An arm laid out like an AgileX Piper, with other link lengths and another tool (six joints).
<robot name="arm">
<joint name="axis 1" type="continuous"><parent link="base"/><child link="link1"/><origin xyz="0.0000 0.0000 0.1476" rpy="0.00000 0.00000 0.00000"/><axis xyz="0 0 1"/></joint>
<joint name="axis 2" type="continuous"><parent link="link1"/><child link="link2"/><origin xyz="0.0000 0.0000 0.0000" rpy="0.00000 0.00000 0.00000"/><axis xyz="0 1 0"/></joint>
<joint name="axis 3" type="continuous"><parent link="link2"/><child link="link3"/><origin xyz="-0.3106 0.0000 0.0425" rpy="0.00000 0.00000 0.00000"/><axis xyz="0 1 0"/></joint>
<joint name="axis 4" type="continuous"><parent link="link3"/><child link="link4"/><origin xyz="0.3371 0.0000 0.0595" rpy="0.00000 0.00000 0.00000"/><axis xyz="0.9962 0 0.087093"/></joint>
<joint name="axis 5" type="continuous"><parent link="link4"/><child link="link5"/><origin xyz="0.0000 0.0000 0.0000" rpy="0.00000 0.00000 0.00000"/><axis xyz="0 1 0"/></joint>
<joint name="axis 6" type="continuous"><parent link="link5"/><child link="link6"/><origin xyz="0.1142 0.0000 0.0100" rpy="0.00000 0.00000 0.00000"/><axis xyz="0.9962 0 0.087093"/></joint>
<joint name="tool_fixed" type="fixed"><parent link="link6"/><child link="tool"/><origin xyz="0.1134 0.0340 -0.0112" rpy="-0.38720 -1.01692 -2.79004"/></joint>
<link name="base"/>
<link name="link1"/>
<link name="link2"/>
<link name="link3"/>
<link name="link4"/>
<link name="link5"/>
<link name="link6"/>
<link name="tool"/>
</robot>
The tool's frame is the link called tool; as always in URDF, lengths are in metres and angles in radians. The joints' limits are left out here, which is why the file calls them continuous.
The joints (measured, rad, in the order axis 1, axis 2, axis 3, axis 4, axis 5, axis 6), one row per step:
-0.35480 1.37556 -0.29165 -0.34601 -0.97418 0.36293
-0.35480 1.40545 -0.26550 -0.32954 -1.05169 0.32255
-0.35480 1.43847 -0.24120 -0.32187 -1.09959 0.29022
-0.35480 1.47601 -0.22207 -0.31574 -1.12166 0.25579
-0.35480 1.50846 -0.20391 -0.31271 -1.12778 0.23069
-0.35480 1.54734 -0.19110 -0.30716 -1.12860 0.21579
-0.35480 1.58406 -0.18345 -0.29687 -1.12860 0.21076
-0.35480 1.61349 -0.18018 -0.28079 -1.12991 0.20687
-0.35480 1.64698 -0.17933 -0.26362 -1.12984 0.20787
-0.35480 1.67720 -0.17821 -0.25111 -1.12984 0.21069
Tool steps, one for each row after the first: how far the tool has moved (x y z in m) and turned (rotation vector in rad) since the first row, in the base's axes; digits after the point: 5 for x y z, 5 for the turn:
-0.00518 0.00188 -0.00589 -0.01760 -0.02380 0.00075
-0.01108 0.00404 -0.01841 -0.02961 -0.01633 0.00229
-0.01669 0.00519 -0.03607 -0.04318 0.01652 0.00183
-0.02319 0.00680 -0.05426 -0.04983 0.05930 0.00268
-0.02912 0.00770 -0.07324 -0.04483 0.10747 0.00076
-0.03381 0.00738 -0.08907 -0.03121 0.14866 -0.00663
-0.03674 0.00535 -0.10025 -0.01916 0.17728 -0.02005
-0.03953 0.00307 -0.11225 -0.00178 0.20854 -0.03533
-0.04256 0.00180 -0.12312 0.01466 0.23715 -0.04673

